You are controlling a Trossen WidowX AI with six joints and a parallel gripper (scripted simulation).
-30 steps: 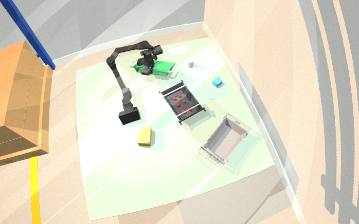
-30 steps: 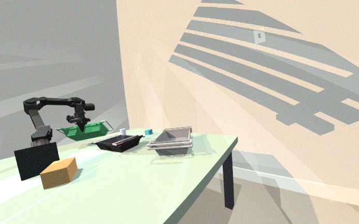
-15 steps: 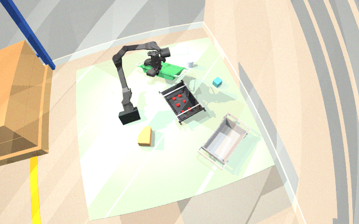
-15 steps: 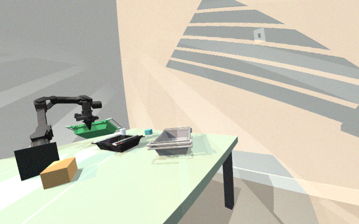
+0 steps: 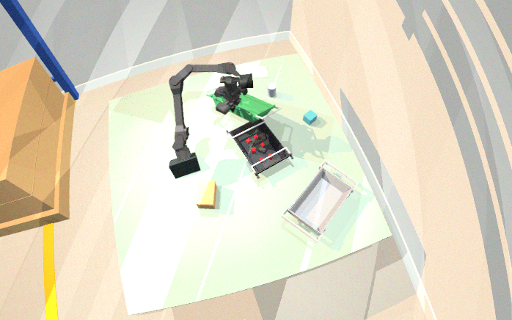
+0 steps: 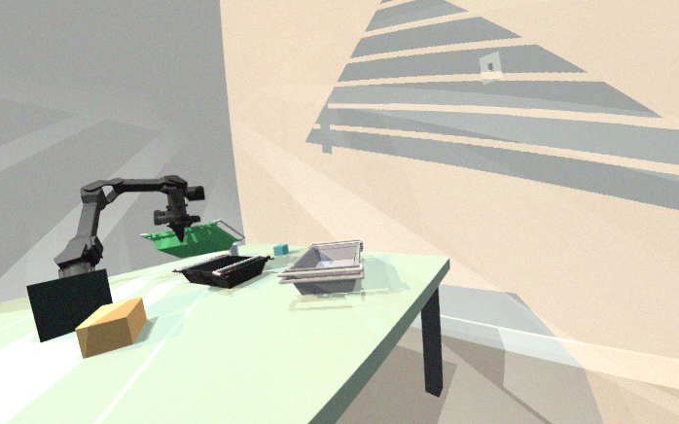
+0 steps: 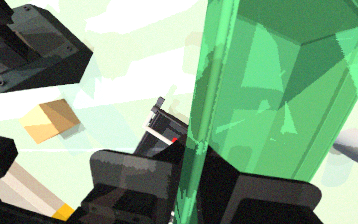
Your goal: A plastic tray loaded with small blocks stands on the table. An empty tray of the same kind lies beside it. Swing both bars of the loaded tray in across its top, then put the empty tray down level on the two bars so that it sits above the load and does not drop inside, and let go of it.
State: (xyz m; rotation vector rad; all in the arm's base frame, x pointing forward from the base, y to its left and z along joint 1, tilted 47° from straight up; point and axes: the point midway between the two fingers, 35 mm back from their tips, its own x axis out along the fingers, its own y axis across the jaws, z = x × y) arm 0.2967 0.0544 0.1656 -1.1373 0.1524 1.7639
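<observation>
Right now my gripper tip is 70 mm short of the green tray and 50 mm to the right of it. Round my gripper tip: grey cylinder: 270 mm ahead, 170 mm to the left, 110 mm below; then tan block: 340 mm to the right, 240 mm behind, 120 mm below; then teal cube: 400 mm ahead, 130 mm below, 70 mm to the right.
</observation>
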